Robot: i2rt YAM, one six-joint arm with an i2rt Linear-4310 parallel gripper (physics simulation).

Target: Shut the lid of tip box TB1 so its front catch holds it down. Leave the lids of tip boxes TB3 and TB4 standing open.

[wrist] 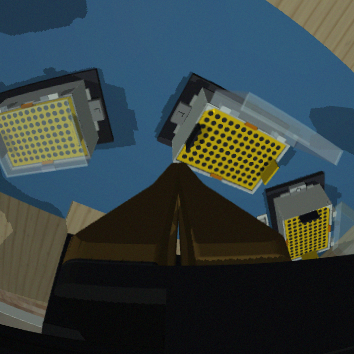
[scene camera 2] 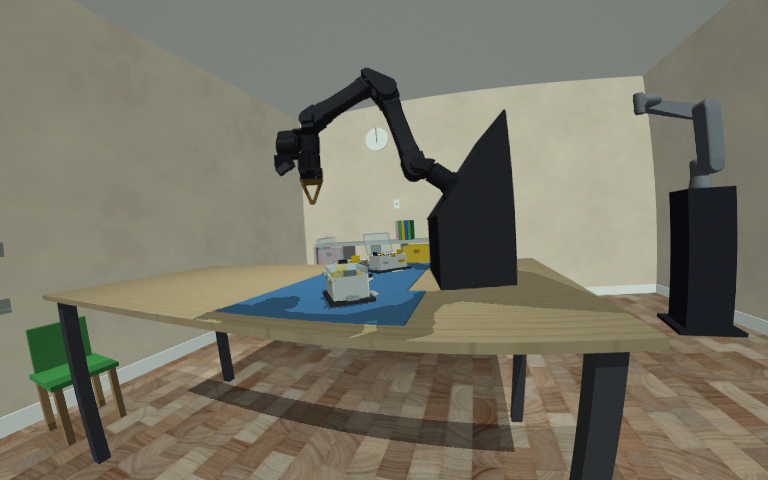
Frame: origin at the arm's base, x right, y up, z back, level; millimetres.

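Where they show: gripper, between the fingertips: [wrist: 177,174] [scene camera 2: 312,204]; arm's base, origin of its link: [scene camera 2: 452,185].
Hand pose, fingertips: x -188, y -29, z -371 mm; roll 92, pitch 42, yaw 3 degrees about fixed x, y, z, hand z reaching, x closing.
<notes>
Each offset is from my fingertips to the top centre of the thing. "*": to the spot under its first point. Level surfaces: height alone.
A tip box with a clear lid lying over its yellow rack @(* dx -120, dy -208, dz +202 mm) [scene camera 2: 347,285] [wrist: 42,132] stands nearest the scene camera and at the left in the wrist view; I take it as TB1. Its tag is unreadable, and whether the catch holds is unclear. In the wrist view, a second tip box @(dx +124, dy -174, dz +30 mm) [wrist: 232,147] in the middle and a smaller-looking one @(dx +346, dy -174, dz +51 mm) [wrist: 307,232] at the lower right have open lids; I cannot tell which is TB3 or TB4. My gripper [scene camera 2: 312,202] [wrist: 177,174] is shut and empty, high above the mat, its tips overlapping the middle box's near edge in the wrist view.
The boxes stand on a blue mat @(dy -249 mm) [scene camera 2: 266,302] [wrist: 145,35] on a wooden table @(dy -252 mm) [scene camera 2: 509,325]. In scene camera 2, the arm's black base [scene camera 2: 475,243] stands right of the mat. Shelf items, a green chair [scene camera 2: 73,362] and a grey arm on a pedestal [scene camera 2: 702,260] are beyond the table.
</notes>
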